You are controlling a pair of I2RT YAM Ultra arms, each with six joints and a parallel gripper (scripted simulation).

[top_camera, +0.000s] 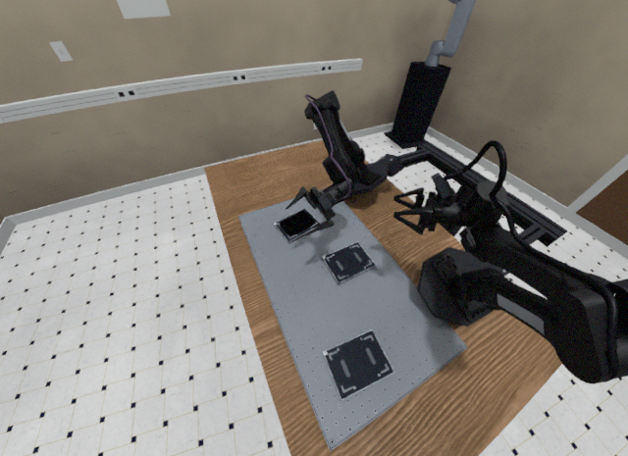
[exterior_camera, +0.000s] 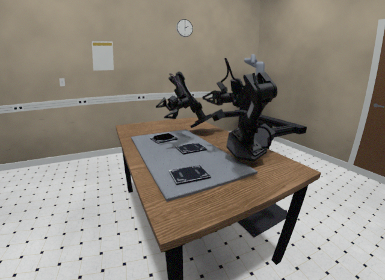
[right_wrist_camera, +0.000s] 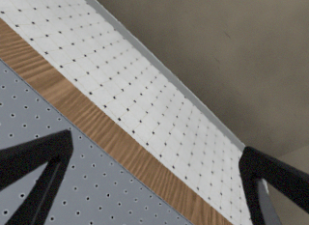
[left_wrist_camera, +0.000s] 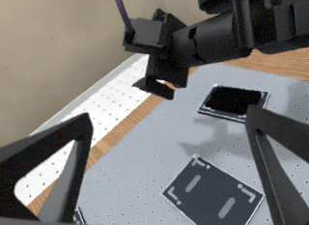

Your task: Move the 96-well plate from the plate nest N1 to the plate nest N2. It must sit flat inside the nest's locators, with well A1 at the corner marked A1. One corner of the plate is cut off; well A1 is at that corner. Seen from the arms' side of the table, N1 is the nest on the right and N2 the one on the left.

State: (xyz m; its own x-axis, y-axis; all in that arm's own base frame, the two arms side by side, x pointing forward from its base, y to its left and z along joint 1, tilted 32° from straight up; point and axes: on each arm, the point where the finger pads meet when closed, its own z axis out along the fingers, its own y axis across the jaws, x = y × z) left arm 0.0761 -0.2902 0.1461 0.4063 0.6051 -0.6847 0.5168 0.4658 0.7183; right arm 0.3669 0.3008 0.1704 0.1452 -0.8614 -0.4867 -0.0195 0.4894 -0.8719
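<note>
My right hand is 50 mm past the black 96-well plate, 180 mm to the left of it and 220 mm above it.
</note>
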